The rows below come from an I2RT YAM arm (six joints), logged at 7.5 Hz.
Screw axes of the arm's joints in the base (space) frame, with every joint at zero. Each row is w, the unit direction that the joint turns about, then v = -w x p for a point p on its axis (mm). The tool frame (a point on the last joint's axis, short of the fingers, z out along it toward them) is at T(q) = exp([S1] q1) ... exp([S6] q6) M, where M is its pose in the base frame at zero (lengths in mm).
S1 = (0, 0, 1, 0, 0, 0)
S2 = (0, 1, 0, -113.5, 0, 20)
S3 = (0, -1, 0, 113.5, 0, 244)
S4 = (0, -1, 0, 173.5, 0, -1)
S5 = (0, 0, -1, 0, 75, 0)
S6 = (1, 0, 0, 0, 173.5, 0)
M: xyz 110.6 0 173.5 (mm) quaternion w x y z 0.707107 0 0.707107 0
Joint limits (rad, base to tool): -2.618..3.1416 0..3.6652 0..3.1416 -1.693..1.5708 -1.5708..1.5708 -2.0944..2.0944
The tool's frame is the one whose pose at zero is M.
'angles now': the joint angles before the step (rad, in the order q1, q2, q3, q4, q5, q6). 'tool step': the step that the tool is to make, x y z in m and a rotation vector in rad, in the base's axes. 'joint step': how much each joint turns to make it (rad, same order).
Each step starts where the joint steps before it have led.
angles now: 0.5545, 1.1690, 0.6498, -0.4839, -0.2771, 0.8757
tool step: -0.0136, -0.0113, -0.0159, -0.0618, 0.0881, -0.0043
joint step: -0.0119, -0.0199, -0.0528, -0.0773, 0.0022, -0.0103
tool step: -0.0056, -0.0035, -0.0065, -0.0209, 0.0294, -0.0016
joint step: 0.0000, -0.0073, -0.0241, -0.0191, 0.0031, 0.0003
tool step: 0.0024, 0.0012, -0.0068, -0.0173, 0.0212, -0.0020
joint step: -0.0003, 0.0363, -0.0035, 0.0127, 0.0042, 0.0000
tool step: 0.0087, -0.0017, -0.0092, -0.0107, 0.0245, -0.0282
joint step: -0.0300, 0.0603, 0.0009, 0.0327, -0.0035, -0.0005
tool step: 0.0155, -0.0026, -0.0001, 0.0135, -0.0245, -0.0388
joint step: -0.0465, 0.0466, 0.0251, 0.0476, -0.0032, -0.0073
